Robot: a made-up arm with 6 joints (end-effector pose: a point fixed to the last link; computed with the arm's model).
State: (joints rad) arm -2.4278 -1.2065 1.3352 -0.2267 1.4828 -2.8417
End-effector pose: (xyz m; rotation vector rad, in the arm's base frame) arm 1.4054 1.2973 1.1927 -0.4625 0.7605 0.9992
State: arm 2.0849 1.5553 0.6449 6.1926 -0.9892 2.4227
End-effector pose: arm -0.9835 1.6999 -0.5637 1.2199 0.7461 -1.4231
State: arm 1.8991 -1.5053 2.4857 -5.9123 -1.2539 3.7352
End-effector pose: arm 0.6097 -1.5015 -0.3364 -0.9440 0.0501 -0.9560
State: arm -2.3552 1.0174 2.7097 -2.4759 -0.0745 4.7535
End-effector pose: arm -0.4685 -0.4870 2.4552 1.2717 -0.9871 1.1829
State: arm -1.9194 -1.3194 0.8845 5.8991 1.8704 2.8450
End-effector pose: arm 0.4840 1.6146 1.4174 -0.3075 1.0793 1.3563
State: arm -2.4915 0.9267 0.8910 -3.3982 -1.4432 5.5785
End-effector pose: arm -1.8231 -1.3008 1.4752 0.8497 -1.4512 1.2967
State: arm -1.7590 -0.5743 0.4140 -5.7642 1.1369 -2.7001
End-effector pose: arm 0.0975 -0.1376 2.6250 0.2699 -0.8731 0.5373
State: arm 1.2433 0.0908 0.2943 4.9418 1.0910 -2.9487
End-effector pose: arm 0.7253 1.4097 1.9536 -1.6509 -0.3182 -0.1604
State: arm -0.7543 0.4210 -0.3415 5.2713 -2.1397 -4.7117
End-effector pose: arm 1.1632 -0.8283 0.6943 0.7425 0.6849 1.4913
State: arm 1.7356 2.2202 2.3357 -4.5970 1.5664 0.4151
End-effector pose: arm -0.6196 2.0905 0.2219 -0.1056 2.5826 -1.4625
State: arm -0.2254 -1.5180 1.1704 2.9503 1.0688 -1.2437
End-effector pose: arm -1.8292 0.4656 1.2085 -1.6521 -1.1232 -1.5074
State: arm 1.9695 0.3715 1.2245 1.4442 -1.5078 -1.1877
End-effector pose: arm -0.2478 1.2768 2.4113 0.4553 0.1614 0.5168
